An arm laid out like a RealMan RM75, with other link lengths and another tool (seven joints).
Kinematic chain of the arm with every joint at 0, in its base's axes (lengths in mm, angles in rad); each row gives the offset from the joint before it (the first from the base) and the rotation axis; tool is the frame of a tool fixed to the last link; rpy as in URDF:
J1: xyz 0 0 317.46 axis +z
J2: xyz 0 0 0 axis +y
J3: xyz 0 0 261.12 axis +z
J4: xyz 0 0 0 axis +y
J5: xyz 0 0 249.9 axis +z
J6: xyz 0 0 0 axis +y
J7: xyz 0 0 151.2 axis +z
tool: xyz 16 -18 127 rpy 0 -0.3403 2.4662
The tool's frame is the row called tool.
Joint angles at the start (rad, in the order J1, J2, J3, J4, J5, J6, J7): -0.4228 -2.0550 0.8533 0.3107 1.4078 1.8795 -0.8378
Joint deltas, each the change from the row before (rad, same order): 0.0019 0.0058 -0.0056 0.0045 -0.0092 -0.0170 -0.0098; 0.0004 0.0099 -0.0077 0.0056 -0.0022 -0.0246 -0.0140; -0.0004 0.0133 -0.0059 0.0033 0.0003 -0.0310 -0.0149; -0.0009 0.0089 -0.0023 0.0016 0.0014 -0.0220 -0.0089; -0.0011 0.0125 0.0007 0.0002 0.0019 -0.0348 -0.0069; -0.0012 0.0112 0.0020 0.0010 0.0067 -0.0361 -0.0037; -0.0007 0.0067 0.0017 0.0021 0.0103 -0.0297 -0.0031; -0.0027 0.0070 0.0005 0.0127 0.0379 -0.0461 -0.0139; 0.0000 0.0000 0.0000 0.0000 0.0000 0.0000 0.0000; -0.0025 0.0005 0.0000 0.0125 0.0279 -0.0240 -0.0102
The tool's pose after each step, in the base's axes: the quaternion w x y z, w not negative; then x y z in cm. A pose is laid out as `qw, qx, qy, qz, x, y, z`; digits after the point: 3 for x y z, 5 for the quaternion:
0.65289, -0.34051, 0.67368, 0.06289, -17.204, 36.309, 2.920
0.64799, -0.34631, 0.67397, 0.07714, -17.871, 37.127, 3.261
0.64002, -0.35425, 0.67540, 0.09340, -18.741, 38.042, 3.550
0.63375, -0.35959, 0.67694, 0.10402, -19.331, 38.639, 3.682
0.62332, -0.36652, 0.68019, 0.12032, -20.244, 39.459, 3.748
0.61089, -0.37262, 0.68517, 0.13605, -21.172, 40.197, 3.670
0.59946, -0.37801, 0.68993, 0.14749, -21.912, 40.705, 3.451
0.57531, -0.38796, 0.70214, 0.15973, -22.992, 41.311, 2.738
0.57531, -0.38796, 0.70214, 0.15973, -22.992, 41.311, 2.738
0.56056, -0.39246, 0.71058, 0.16381, -23.447, 41.566, 2.204

